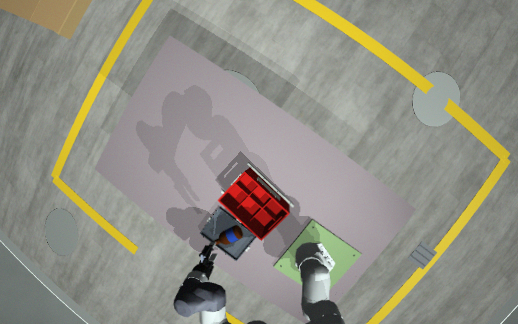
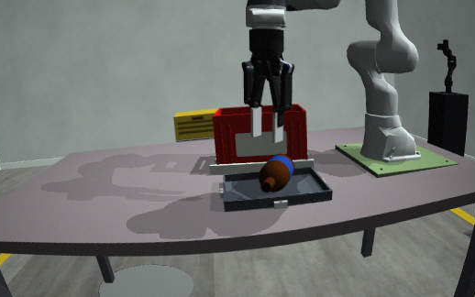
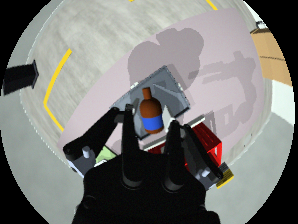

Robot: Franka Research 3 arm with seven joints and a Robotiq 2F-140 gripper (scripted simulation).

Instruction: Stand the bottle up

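Now: hand 140 mm above the glass bottle, 40 mm to the left of it and 10 mm past it. Round my hand: tray: 160 mm below, 50 mm to the right, 10 mm behind; red crate: 300 mm to the right, 90 mm below, 20 mm ahead.
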